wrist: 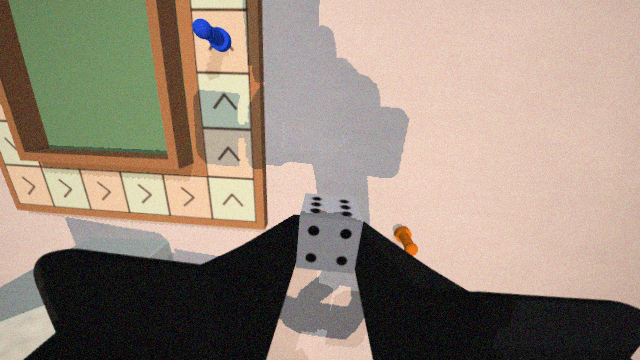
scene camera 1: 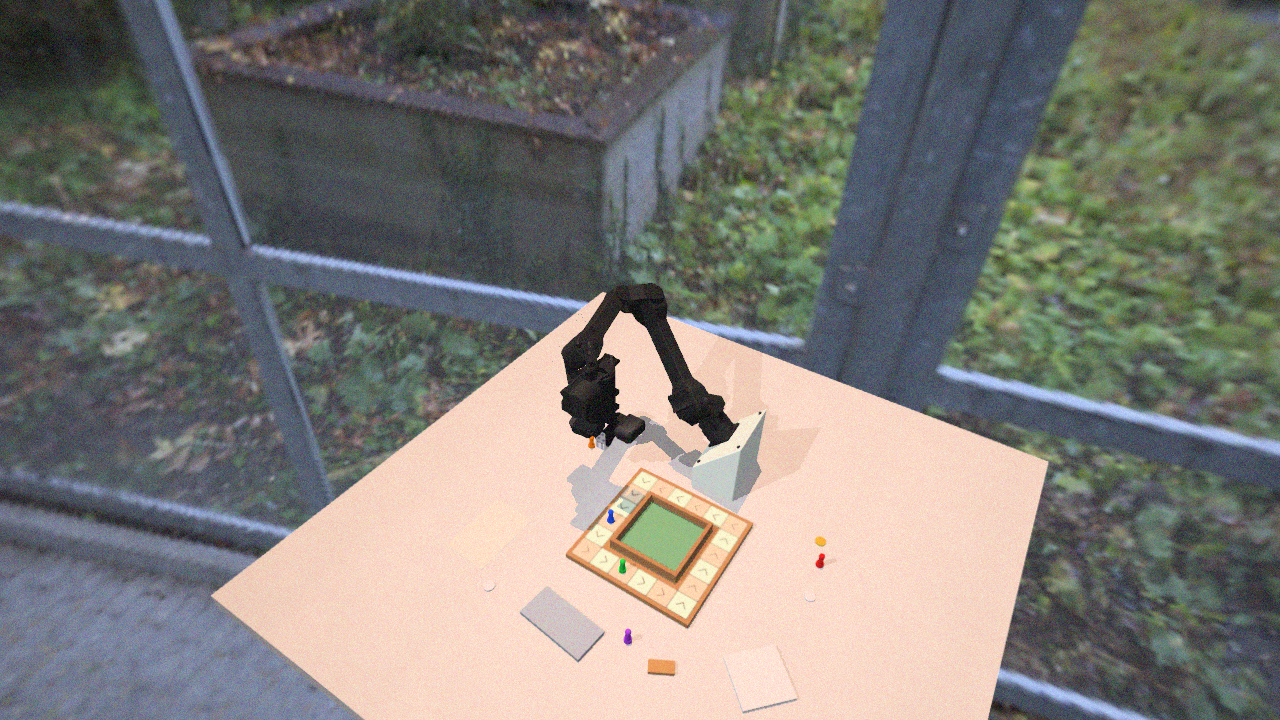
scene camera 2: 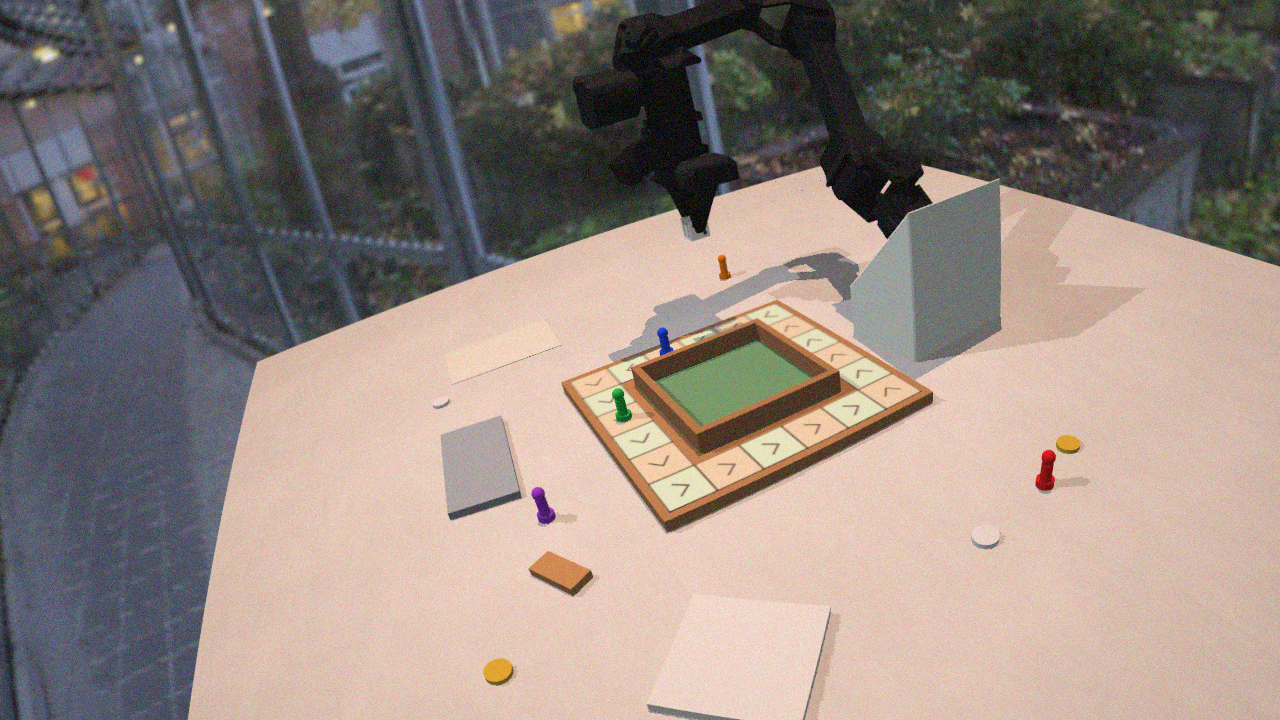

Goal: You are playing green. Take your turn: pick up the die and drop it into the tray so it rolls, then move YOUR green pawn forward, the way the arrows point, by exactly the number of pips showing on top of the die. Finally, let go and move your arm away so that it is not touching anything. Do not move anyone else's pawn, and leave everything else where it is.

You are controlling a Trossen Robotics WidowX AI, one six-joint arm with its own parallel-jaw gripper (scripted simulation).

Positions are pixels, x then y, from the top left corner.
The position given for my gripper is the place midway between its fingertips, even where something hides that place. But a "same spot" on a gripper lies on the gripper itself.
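My gripper is visible in the wrist view (327, 226) and also in scene camera 1 and scene camera 2. For my gripper, (scene camera 1: 609, 430) and (scene camera 2: 678, 185) are the same spot. Green tray: (wrist: 93, 76) and (scene camera 2: 739, 386) are the same spot on it.
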